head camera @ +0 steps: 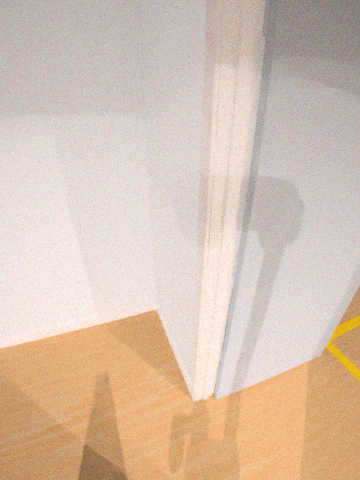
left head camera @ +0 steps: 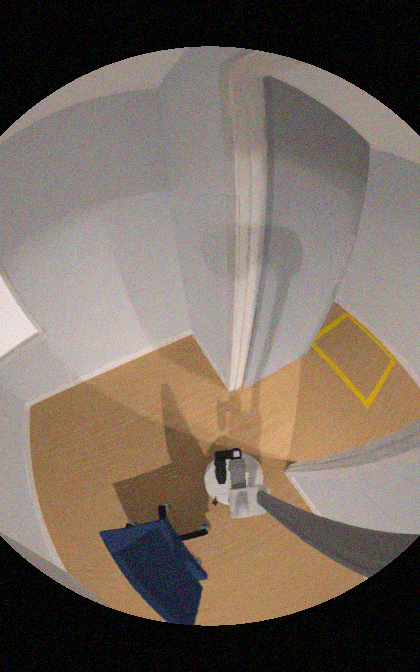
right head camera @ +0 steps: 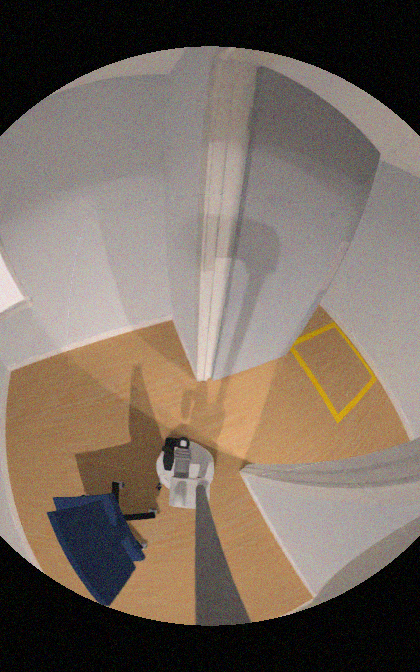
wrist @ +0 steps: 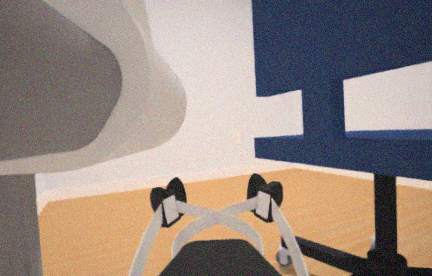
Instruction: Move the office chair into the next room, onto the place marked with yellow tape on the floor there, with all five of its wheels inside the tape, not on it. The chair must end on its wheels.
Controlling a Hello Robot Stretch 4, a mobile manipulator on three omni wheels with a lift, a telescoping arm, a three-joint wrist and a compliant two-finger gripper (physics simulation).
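Frame: origin at the robot's base, x down, y ahead, z right, level; metres.
Where they show: gripper, between the fingertips: (right head camera: pixel 165 491) (wrist: pixel 216 190).
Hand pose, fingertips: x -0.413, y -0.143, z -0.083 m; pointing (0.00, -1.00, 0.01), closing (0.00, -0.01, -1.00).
Observation:
After its pixels a point has its place.
The blue office chair (left head camera: pixel 155 570) (right head camera: pixel 90 545) {y -0.414, x -0.817, z -0.317 m} (wrist: pixel 325 115) {y -0.427, x -0.491, z -0.311 m} stands upright at the lower left in both side head views. In the wrist view its back, its seat edge, the black column and a base leg with a caster show at the right. My gripper (wrist: pixel 216 190) {y -0.143, x -0.413, z -0.083 m} is open and empty, its two fingertips well apart; the chair is to the right of it, not between the fingers. The yellow tape outline (head camera: pixel 345 360) {y 1.088, x 0.026, z 1.156 m} (left head camera: pixel 340 374) (right head camera: pixel 315 383) {y 0.771, x 0.027, z 1.294 m} lies on the floor beyond the doorway, at the right; a corner of it shows in the head view.
A pale door jamb (head camera: pixel 215 250) {y 0.783, x -1.092, z 0.073 m} (left head camera: pixel 245 250) (right head camera: pixel 215 250) {y 0.784, x -1.205, z 0.091 m} stands ahead, with a light panel or wall (head camera: pixel 295 300) {y 0.921, x -0.735, z 0.499 m} reaching from it towards the tape. The doorway's other side (left head camera: pixel 350 452) (right head camera: pixel 320 472) {y 0.007, x -0.987, z 0.460 m} is at the right, near my round base (left head camera: pixel 252 470) (right head camera: pixel 202 457) {y 0.088, x -0.186, z 0.116 m}.

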